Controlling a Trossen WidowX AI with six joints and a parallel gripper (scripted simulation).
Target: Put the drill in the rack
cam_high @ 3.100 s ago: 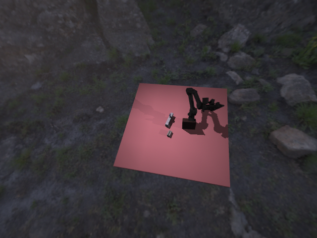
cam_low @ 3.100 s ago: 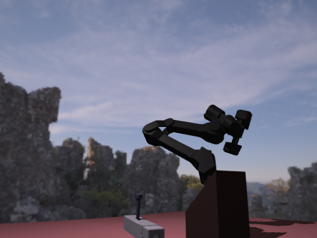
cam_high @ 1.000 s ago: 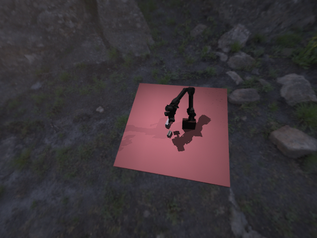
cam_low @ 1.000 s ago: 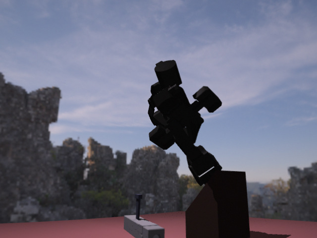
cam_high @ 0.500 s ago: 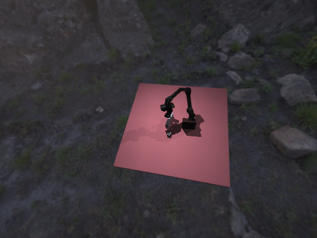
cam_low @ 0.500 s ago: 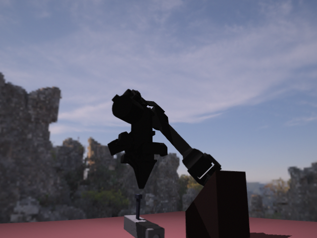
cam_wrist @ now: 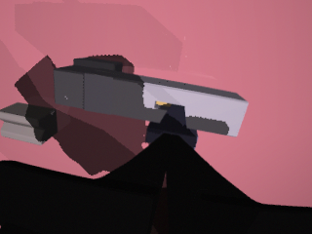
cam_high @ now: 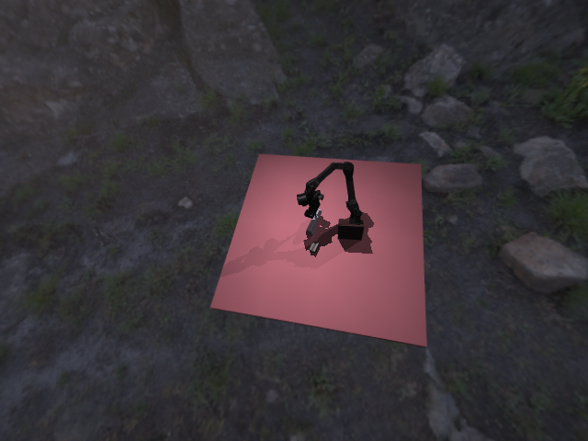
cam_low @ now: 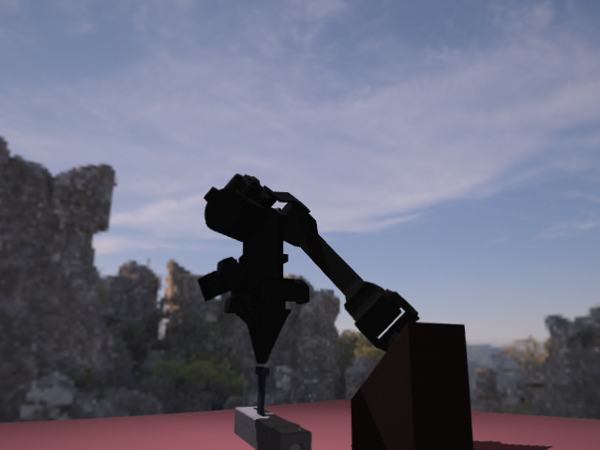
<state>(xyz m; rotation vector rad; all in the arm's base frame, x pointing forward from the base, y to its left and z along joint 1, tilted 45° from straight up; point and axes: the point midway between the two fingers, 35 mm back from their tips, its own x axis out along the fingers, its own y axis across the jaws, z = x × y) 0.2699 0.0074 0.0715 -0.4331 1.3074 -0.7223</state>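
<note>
My gripper tip is 4 cm above the small dark key. From my gripper tip the other things lie so: grey block: 9 cm below, 3 cm to the left; dark rack: 21 cm to the left, 12 cm below, 3 cm behind; drill: 8 cm below, 5 cm to the left, 1 cm ahead.
</note>
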